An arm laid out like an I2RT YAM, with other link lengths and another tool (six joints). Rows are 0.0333 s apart.
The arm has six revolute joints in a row. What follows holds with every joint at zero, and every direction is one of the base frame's. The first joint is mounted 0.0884 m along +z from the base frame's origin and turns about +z. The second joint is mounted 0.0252 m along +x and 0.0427 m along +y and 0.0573 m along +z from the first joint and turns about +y. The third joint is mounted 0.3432 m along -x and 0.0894 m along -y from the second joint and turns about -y. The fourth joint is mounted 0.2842 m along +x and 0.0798 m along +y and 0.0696 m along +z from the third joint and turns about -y. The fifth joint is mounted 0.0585 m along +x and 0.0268 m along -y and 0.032 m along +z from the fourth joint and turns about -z. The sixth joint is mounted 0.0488 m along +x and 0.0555 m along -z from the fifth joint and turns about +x. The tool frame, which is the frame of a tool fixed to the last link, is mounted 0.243 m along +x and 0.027 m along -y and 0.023 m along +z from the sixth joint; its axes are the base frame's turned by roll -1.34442, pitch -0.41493 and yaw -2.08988 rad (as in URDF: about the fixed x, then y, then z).
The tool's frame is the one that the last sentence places.
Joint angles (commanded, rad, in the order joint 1, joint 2, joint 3, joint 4, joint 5, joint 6), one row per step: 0.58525, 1.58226, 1.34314, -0.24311, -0.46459, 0.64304; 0.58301, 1.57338, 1.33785, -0.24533, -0.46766, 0.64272; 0.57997, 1.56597, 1.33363, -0.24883, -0.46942, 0.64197; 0.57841, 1.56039, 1.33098, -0.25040, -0.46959, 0.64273; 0.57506, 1.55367, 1.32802, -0.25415, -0.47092, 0.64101; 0.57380, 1.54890, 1.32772, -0.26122, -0.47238, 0.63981; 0.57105, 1.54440, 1.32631, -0.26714, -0.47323, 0.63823; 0.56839, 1.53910, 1.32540, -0.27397, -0.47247, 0.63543; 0.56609, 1.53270, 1.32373, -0.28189, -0.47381, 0.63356; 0.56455, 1.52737, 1.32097, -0.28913, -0.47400, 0.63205; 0.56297, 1.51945, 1.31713, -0.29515, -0.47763, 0.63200
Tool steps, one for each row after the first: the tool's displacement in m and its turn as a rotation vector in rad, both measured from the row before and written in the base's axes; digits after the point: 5 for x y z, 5 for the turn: -0.00209, -0.00199, 0.00162, 0.00181, -0.00062, 0.00061; -0.00128, -0.00246, 0.00095, 0.00020, 0.00010, -0.00117; -0.00081, -0.00160, 0.00122, 0.00112, -0.00048, -0.00172; -0.00083, -0.00249, 0.00119, -0.00020, -0.00107, -0.00146; -0.00156, -0.00143, 0.00064, -0.00134, 0.00158, 0.00053; -0.00076, -0.00216, 0.00015, -0.00186, 0.00131, -0.00134; -0.00062, -0.00251, 0.00059, -0.00278, -0.00040, -0.00217; -0.00170, -0.00225, 0.00052, -0.00196, 0.00152, -0.00033; -0.00166, -0.00206, -0.00059, -0.00306, 0.00278, -0.00074; -0.00279, -0.00168, 0.00069, 0.00040, 0.00252, 0.00163
